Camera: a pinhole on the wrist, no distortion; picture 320 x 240 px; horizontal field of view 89.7 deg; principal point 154.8 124.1 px. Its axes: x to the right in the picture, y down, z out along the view. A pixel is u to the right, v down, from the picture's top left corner.
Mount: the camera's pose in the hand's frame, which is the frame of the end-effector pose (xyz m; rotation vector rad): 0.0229 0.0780 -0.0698 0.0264 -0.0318 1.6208
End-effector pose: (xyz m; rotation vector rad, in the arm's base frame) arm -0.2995 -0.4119 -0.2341 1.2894 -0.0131 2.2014
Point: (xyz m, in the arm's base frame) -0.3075 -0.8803 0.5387
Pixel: 299.0 13.6
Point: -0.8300 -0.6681 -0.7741
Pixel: behind the camera
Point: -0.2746 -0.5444 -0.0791
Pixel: 207.8 98.4
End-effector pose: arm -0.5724 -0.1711 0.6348 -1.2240 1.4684 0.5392
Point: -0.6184 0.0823 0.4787
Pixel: 212.2 113.3
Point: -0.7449 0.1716 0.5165
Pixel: 283.3 154.3
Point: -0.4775 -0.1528 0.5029
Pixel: 44.4 32.7
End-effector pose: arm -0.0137 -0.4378 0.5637 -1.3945 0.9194 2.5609
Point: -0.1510 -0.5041 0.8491
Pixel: 268.1 219.6
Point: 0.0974 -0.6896 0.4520
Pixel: behind the camera
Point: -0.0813 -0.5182 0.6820
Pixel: 251.7 198.9
